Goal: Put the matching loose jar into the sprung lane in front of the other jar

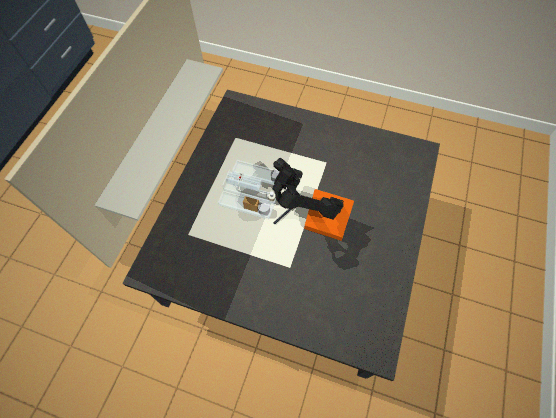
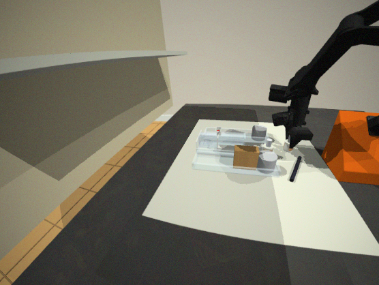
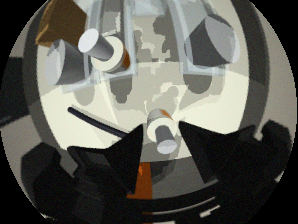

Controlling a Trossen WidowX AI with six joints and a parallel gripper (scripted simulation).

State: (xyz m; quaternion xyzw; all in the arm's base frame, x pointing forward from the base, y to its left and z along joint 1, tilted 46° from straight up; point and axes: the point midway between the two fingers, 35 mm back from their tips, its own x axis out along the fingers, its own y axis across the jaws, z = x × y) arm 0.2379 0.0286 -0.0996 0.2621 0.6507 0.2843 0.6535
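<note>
Right now my gripper tip is 15 cm short of the white mat, 6 cm to the right of it and 2 cm above it. Round my gripper tip: brown box 17 cm ahead, 14 cm to the left, 1 cm above; then black rod 12 cm to the left, 2 cm below.
</note>
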